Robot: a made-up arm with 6 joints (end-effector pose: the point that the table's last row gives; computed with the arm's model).
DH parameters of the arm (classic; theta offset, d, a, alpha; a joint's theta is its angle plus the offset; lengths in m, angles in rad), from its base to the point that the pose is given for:
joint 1: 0 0.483 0 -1.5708
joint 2: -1.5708 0 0.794 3.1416
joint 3: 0 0 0 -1.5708
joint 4: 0 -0.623 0 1.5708
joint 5: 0 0.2 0 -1.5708
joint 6: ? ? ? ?
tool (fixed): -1.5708 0 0 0
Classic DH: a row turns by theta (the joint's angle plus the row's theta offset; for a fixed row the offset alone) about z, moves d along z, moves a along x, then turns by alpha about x.
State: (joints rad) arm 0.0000 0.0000 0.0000 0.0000 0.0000 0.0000
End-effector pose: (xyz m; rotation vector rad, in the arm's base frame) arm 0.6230 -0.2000 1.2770 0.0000 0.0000 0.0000
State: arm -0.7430 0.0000 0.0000 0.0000 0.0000 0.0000
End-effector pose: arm 0.3235 -0.5687 1.2770 0.0000 0.0000 -0.7430
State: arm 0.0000 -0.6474 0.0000 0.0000 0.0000 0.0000
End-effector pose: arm 0.0181 -0.2000 1.4921 0.0000 -0.6474 0.0000
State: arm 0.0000 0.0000 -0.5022 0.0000 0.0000 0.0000
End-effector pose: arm 0.5461 -0.2000 0.9771 0.0000 0.5022 0.0000
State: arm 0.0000 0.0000 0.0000 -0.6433 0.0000 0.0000
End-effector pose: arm 0.6230 -0.1600 1.1570 0.6433 0.0000 0.0000
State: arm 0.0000 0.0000 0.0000 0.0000 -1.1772 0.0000
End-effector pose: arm 0.6230 -0.2000 1.2770 0.0000 1.1772 0.0000
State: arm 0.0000 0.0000 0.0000 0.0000 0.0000 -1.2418
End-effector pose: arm 0.6230 -0.2000 1.2770 1.2418 0.0000 0.0000
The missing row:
joint 6: 1.5708 0 0 1.5708
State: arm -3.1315 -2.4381 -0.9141 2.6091 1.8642 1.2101
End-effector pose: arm 0.5876 -0.1664 0.5046 0.9681 -2.3685 -1.7634
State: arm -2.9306 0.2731 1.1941 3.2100 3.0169 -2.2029
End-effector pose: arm -0.5468 -0.3212 1.7353 1.9136 0.7445 -1.0336
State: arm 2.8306 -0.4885 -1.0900 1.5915 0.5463 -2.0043
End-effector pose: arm -0.2433 0.0738 0.9965 0.8870 -0.9582 -2.7390
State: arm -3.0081 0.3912 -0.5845 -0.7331 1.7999 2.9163
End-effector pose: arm -0.5561 0.0753 0.6261 -0.6358 -2.1794 0.4758
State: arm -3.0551 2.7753 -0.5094 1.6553 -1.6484 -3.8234
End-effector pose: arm 0.3608 0.0143 -0.3667 -0.8300 -0.8168 1.5989
